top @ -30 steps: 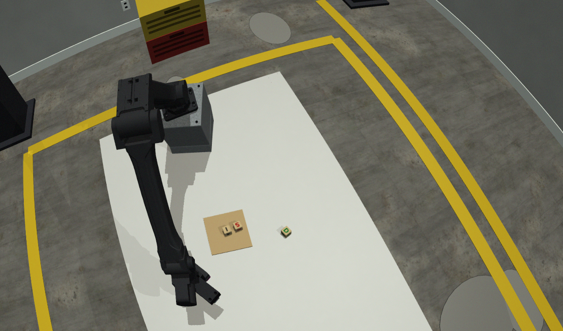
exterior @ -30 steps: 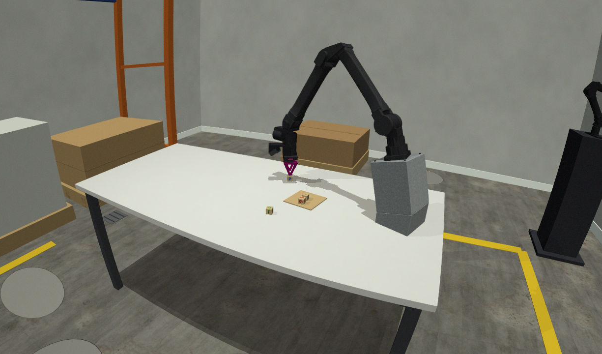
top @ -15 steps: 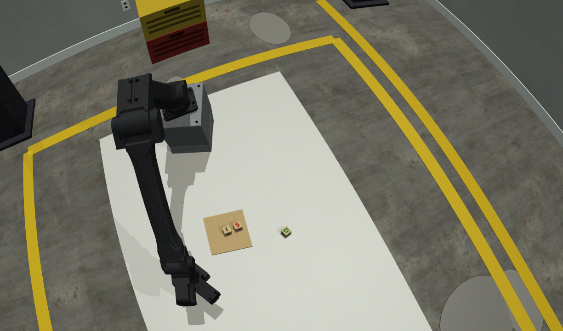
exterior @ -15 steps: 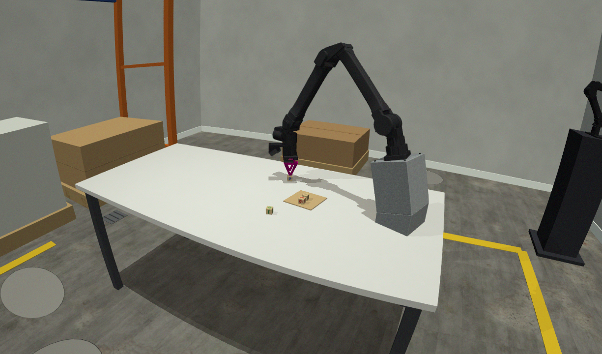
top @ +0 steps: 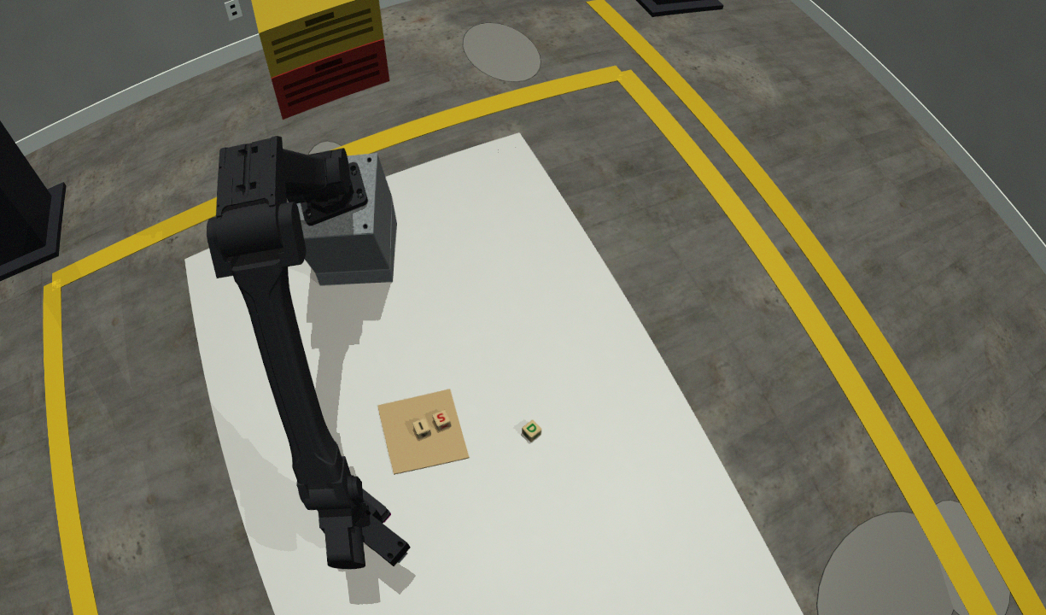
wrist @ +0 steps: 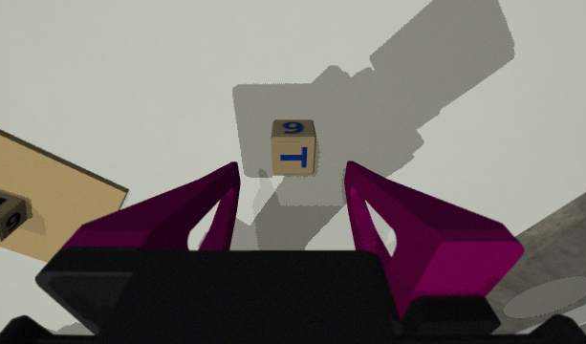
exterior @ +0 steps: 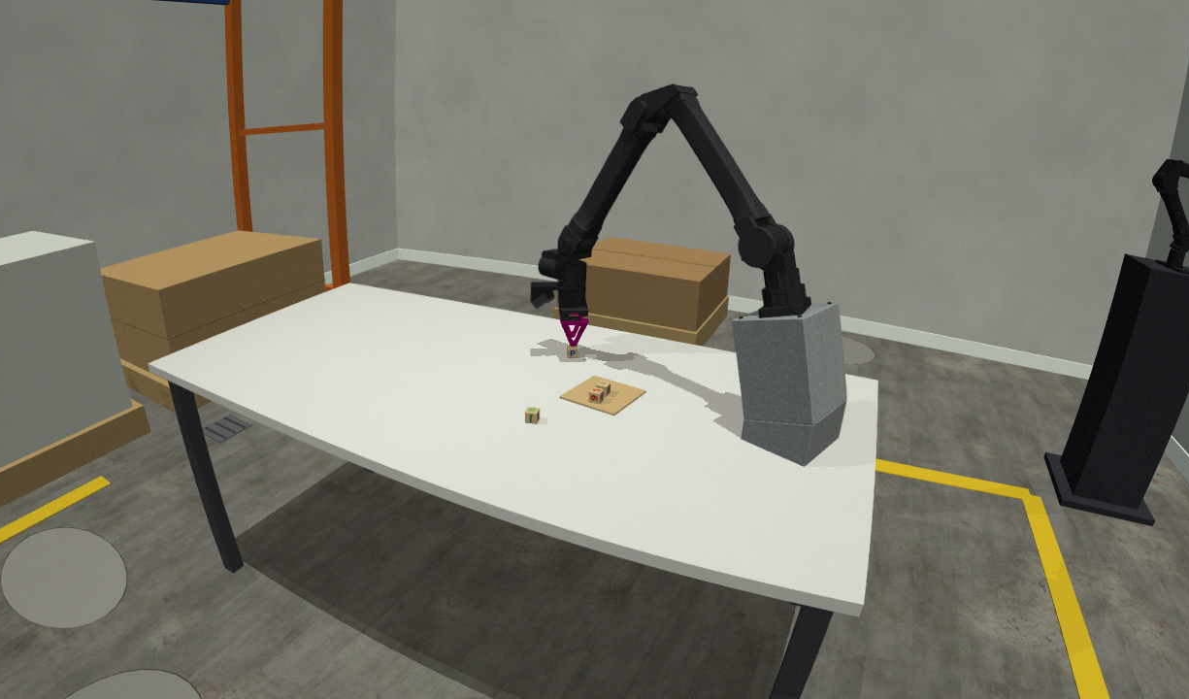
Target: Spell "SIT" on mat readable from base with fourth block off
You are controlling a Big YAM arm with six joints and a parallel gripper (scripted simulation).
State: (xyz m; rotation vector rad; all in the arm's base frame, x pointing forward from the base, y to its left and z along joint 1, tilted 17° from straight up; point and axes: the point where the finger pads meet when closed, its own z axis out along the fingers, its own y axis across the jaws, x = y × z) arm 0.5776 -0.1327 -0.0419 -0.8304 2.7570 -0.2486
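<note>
The T block is 4 cm below my hand. Round my hand: S block 20 cm to the left, 17 cm behind, 3 cm below; I block 17 cm behind, 16 cm to the left, 3 cm below; tan mat 17 cm behind, 16 cm to the left, 5 cm below.
</note>
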